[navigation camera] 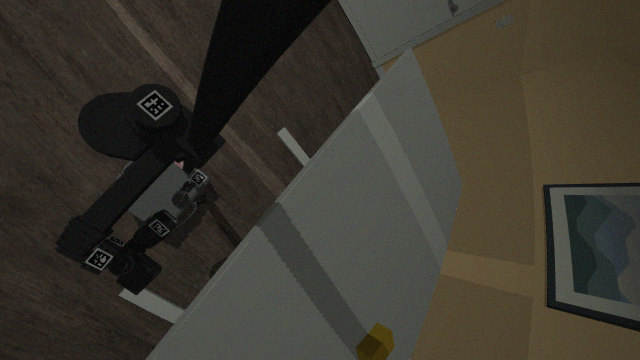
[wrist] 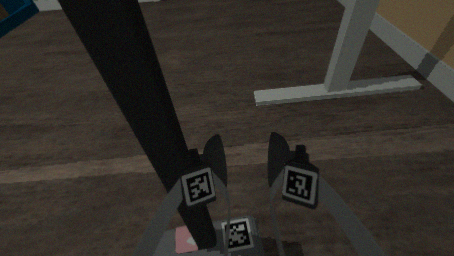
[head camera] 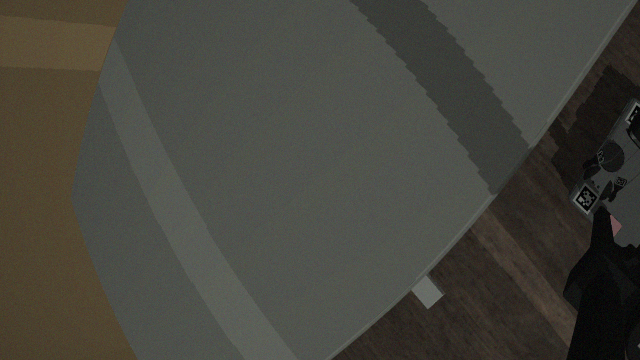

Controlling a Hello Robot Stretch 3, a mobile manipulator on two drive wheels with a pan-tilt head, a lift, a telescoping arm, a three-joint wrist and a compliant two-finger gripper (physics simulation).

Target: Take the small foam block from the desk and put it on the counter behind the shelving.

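Frame: origin at the robot's base, x ahead, y left, z up, level; metres.
Seen in the pictures: gripper, fingertip midpoint: (navigation camera: pixel 199 188) (wrist: pixel 245 151) (head camera: pixel 592 187); robot's base at its link origin: (navigation camera: pixel 180 197) (head camera: pixel 610 158).
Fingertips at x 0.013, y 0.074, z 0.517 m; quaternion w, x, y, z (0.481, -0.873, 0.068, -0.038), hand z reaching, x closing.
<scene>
Pixels of each thing's top centre, then the offset from my fingertips to it. "*": a spot on its surface instead. Level surfaces: height alone.
- yellow foam block at its top centre: (navigation camera: pixel 383 352) dx +0.509, dy -0.111, dz +0.478 m
- grey desk at its surface level: dz +0.433 m
- white desk leg at a spot on its surface: (wrist: pixel 345 50) * dx +0.496, dy +0.612, dz -0.300 m
The yellow foam block (navigation camera: pixel 376 344) sits on the grey desk (navigation camera: pixel 360 220) (head camera: pixel 300 150), near its wall side at the bottom of the navigation view, partly in a dark shadow band. It does not show in the head or wrist views. My gripper (wrist: pixel 245 151) (head camera: pixel 600 180) (navigation camera: pixel 193 191) is open, with floor showing between its fingers in the wrist view. It is folded in over my base, beside the desk's long front edge and well away from the block. The counter and the shelving cannot be made out in these views.
My black mast (navigation camera: pixel 245 65) (wrist: pixel 125 75) stands beside the gripper. A white desk leg (wrist: pixel 345 50) rises from its floor foot. A tan wall with a framed picture (navigation camera: pixel 600 245) borders the desk. A pale panel with a handle (navigation camera: pixel 400 25) stands beyond the desk's far end.
</scene>
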